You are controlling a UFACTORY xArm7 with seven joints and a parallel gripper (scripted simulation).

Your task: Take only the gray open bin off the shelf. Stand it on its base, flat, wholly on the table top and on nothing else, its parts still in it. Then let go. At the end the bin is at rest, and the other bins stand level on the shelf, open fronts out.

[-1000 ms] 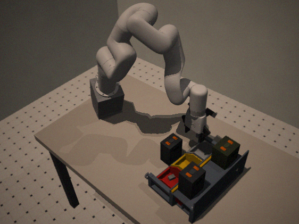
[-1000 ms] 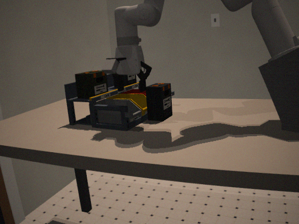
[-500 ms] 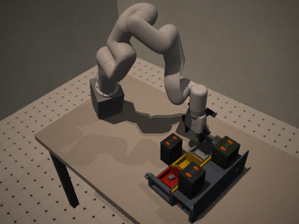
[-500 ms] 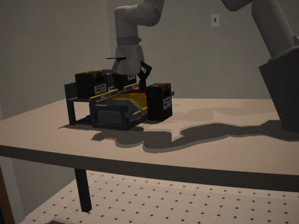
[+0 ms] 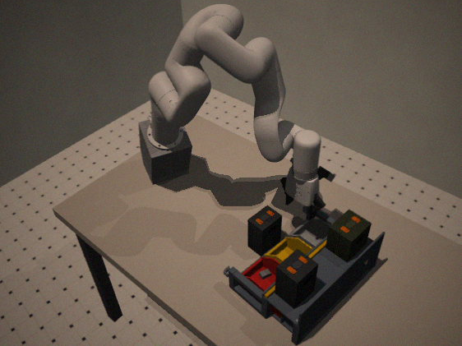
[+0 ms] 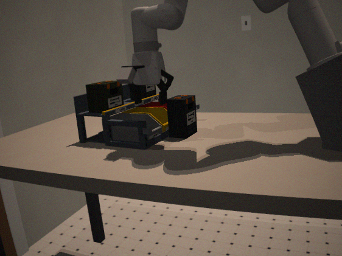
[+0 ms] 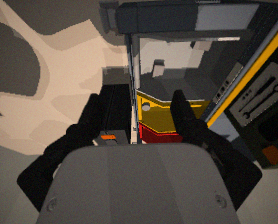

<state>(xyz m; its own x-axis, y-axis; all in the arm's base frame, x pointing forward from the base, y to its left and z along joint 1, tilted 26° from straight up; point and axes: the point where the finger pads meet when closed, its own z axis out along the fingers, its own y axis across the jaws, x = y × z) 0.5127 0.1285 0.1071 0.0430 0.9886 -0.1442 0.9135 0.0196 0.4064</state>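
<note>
Now: hand 9 cm above the gray open bin and 8 cm short of it. Also, from my hand: yellow bin (12 cm to the right, 9 cm below, 8 cm ahead); red bin (23 cm to the right, 9 cm below, 7 cm ahead); dark box (10 cm to the right, 7 cm below, 6 cm behind).
</note>
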